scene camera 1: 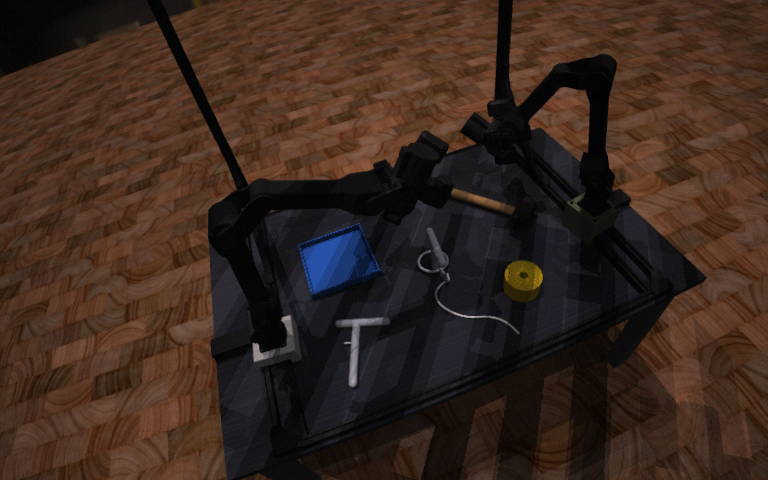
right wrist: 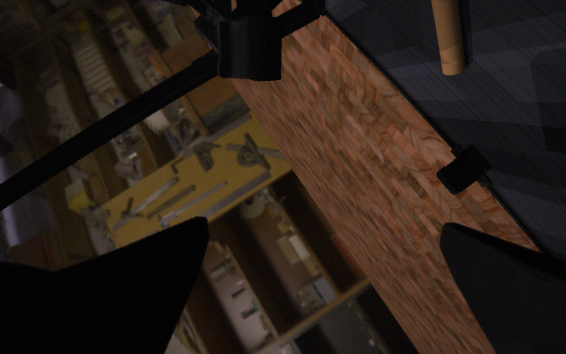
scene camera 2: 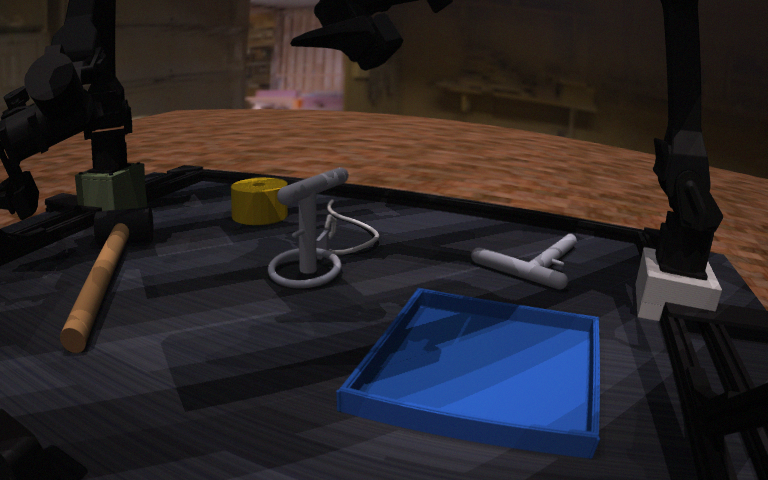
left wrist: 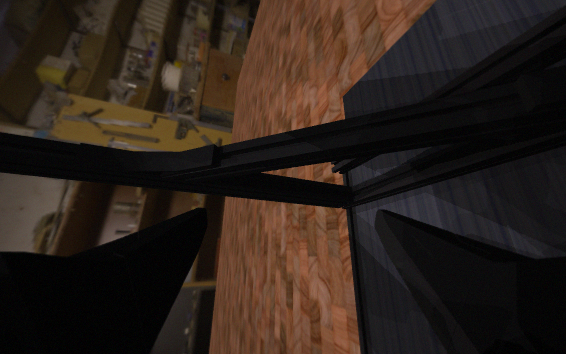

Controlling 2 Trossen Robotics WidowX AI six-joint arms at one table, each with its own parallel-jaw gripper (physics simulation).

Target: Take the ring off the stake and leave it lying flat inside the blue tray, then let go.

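Frame: origin at the left arm's base, x ahead, y left, z up, level; centimetres.
Seen in the pictures: left gripper, fingertip midpoint: (left wrist: 292, 217); right gripper, fingertip midpoint: (right wrist: 324, 231) (scene camera 2: 273, 9); left arm's base at its link origin: (scene camera 1: 593, 205) (scene camera 2: 109, 169); right arm's base at its link origin: (scene camera 1: 272, 337) (scene camera 2: 680, 266).
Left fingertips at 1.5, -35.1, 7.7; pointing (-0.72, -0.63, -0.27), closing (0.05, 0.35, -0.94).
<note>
Offsets run from my left fingertips to a thing's top centre, as dx, dy, dz. "spot": to the spot under its first point.
A grey ring {+41.5, +22.9, -12.6} (scene camera 1: 419, 262) (scene camera 2: 305, 283) lies flat on the table around the foot of an upright grey T-shaped stake {+41.8, +24.1, -4.8} (scene camera 1: 434, 245) (scene camera 2: 307, 226). A blue tray {+62.8, +6.0, -13.4} (scene camera 1: 339, 286) (scene camera 2: 470, 431) stands apart from it, with nothing in it; in scene camera 1 it is left of the stake. My right gripper (right wrist: 324, 231) is open and empty, raised above the table on the far side of the stake and tray in scene camera 1. My left gripper (left wrist: 292, 217) is open and empty, at the table's far right part in scene camera 1, well away from the ring. The ring does not show in either wrist view.
A second T-shaped stake {+69.5, +34.5, -13.7} (scene camera 1: 354, 356) (scene camera 2: 518, 268) lies on the table. A pale cord {spot: +43.0, +40.5, -15.0} (scene camera 1: 470, 315) runs from beside the upright stake. A yellow cylinder {+27.2, +40.4, -10.6} (scene camera 1: 522, 285) (scene camera 2: 257, 206) stands nearby. A wooden-handled hammer {+18.3, +10.6, -10.6} (scene camera 1: 484, 203) (scene camera 2: 96, 288) (right wrist: 450, 40) lies beyond the stake in scene camera 1.
</note>
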